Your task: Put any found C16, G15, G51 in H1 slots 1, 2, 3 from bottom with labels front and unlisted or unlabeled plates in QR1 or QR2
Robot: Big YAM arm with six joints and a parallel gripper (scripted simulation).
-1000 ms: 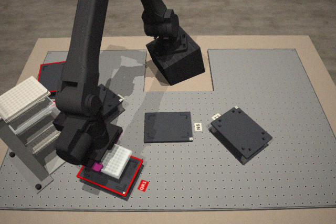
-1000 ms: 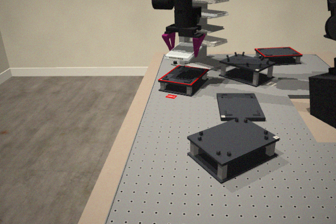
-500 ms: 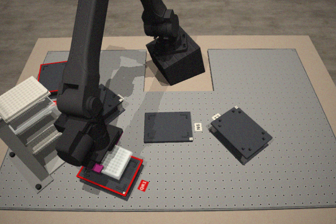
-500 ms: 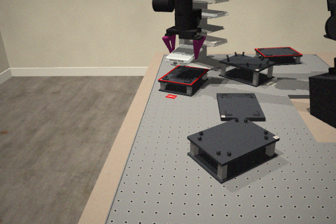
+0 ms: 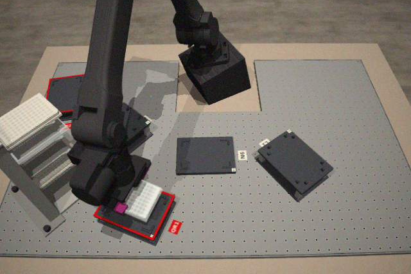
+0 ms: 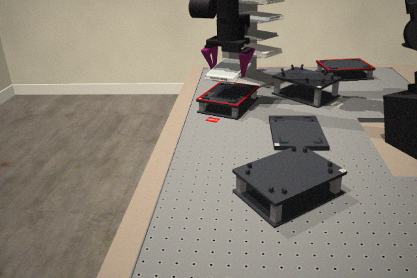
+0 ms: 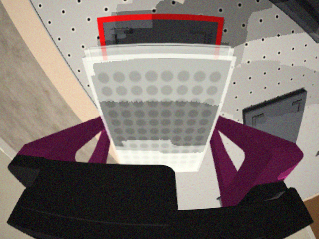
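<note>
My hand is 6 cm above the quarantine nest QR1. Also, from my hand: flat nest N6: 17 cm behind, 18 cm to the left, 9 cm below; then plate labelled G51: 9 cm behind, 20 cm to the right, 12 cm above; then regrip nest: 23 cm behind, 8 cm to the right, 4 cm below.
</note>
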